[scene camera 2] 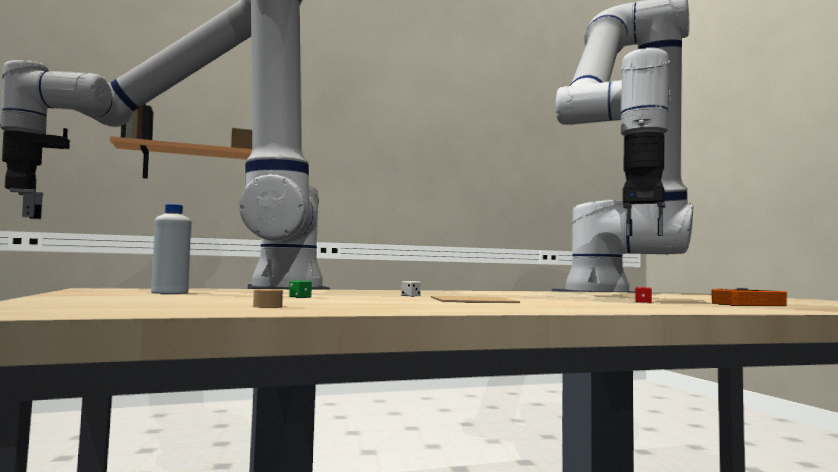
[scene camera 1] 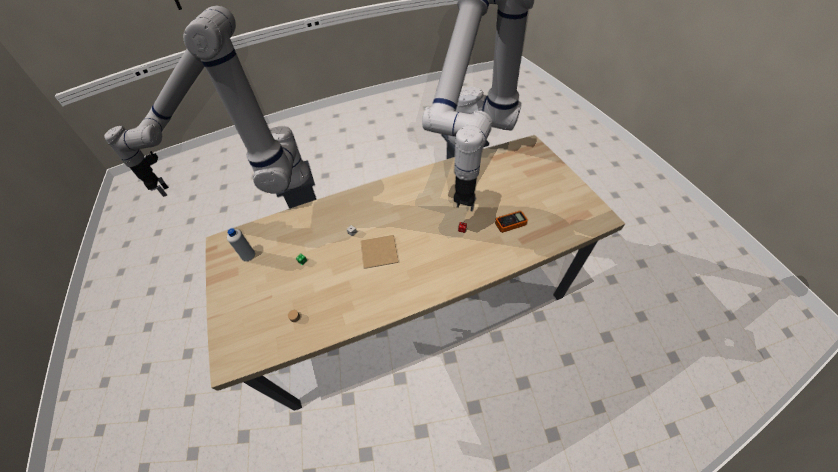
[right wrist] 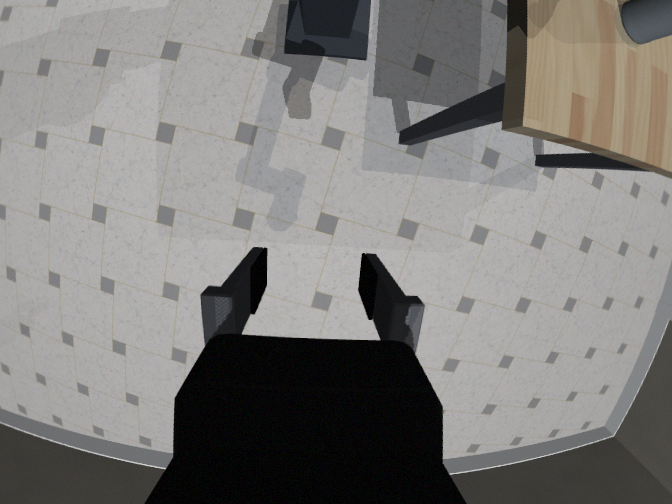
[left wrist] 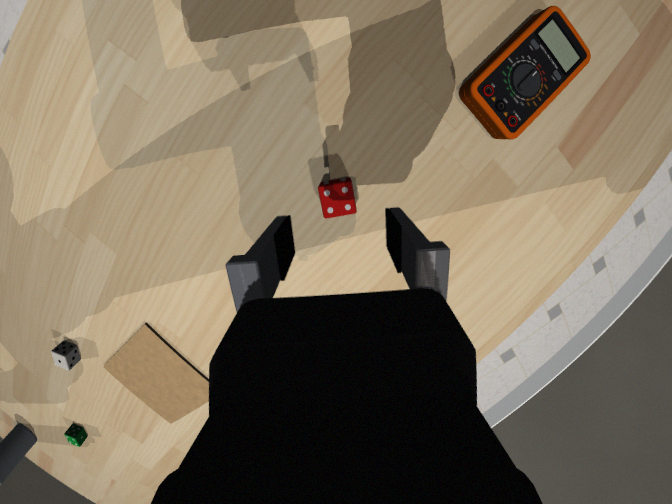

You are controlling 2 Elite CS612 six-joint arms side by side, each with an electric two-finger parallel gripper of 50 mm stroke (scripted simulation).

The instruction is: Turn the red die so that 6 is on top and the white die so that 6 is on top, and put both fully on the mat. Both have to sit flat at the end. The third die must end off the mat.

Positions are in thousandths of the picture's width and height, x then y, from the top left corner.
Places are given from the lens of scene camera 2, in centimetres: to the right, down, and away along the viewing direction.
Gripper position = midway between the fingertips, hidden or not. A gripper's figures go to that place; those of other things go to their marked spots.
my left gripper (scene camera 2: 769, 499): 46, 0, 118
my right gripper (scene camera 2: 38, 461): -93, -4, 142
orange multimeter (scene camera 2: 885, 628): 63, 12, 115
grey bottle (scene camera 2: 206, 499): -46, 0, 109
